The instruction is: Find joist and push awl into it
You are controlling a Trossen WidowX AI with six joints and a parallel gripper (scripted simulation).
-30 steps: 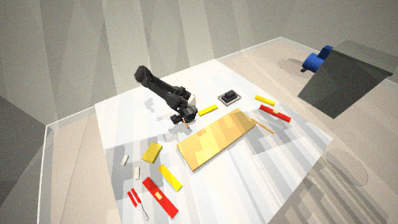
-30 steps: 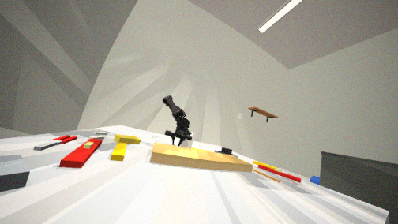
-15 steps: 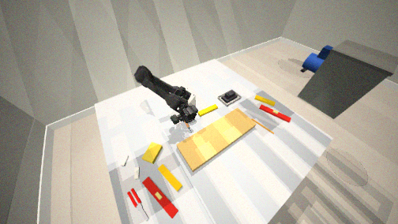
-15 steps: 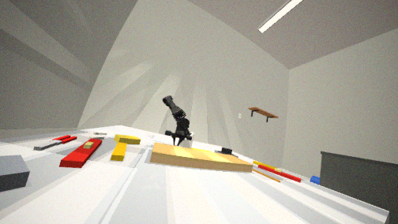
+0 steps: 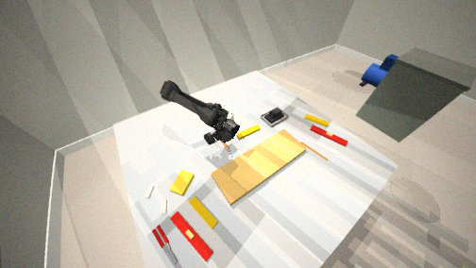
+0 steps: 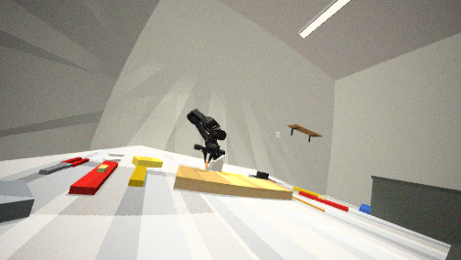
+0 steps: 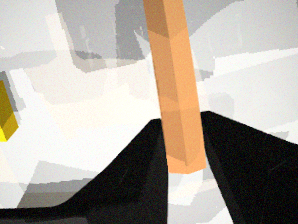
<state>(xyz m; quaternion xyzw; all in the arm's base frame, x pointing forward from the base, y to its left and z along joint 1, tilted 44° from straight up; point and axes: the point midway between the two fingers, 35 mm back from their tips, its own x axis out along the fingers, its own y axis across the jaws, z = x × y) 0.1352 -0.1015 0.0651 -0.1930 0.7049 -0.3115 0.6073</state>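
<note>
Now: the awl 50 mm ahead of my gripper tip, 10 mm to the right of it and 20 mm below it. The rest, counted from my gripper tip: stud finder: 50 mm ahead, 400 mm to the left; then orange pencil: 390 mm ahead, 380 mm to the left, 50 mm below; then grey-framed tray: 50 mm ahead, 420 mm to the left, 40 mm below.
</note>
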